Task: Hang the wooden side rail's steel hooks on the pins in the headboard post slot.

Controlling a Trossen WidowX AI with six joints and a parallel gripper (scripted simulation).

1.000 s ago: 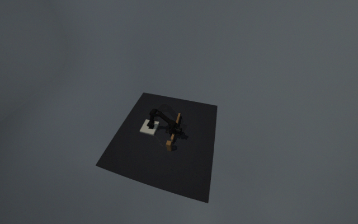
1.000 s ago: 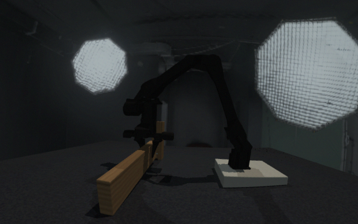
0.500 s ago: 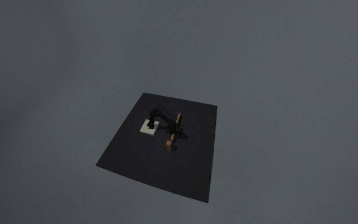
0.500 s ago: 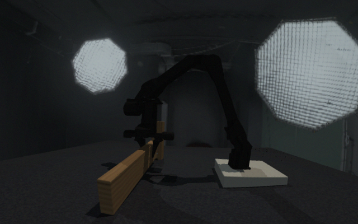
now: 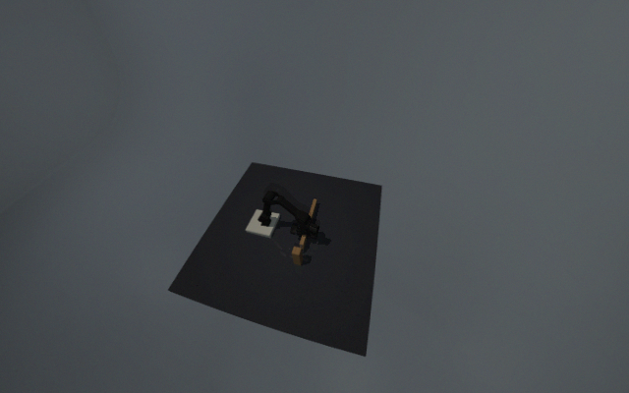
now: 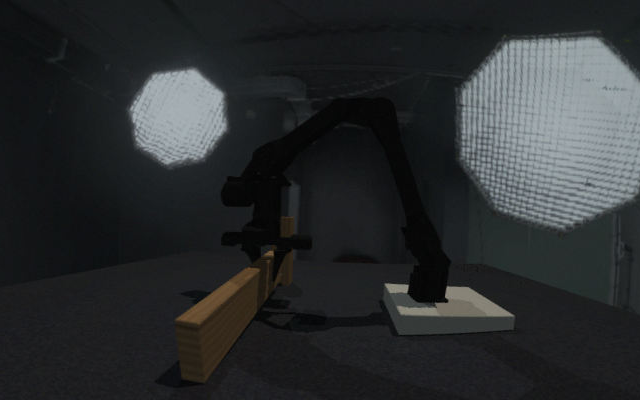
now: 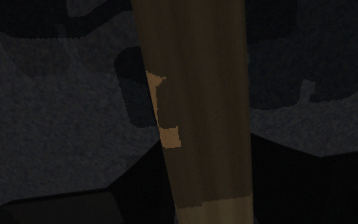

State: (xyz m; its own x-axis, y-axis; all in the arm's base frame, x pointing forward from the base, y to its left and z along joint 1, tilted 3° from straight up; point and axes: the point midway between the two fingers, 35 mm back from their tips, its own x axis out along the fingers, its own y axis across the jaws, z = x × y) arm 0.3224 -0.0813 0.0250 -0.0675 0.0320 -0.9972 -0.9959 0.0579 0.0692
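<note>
Now: the headboard post 17 cm to the right of my gripper tip, 4 cm above it and 1 cm behind it.
</note>
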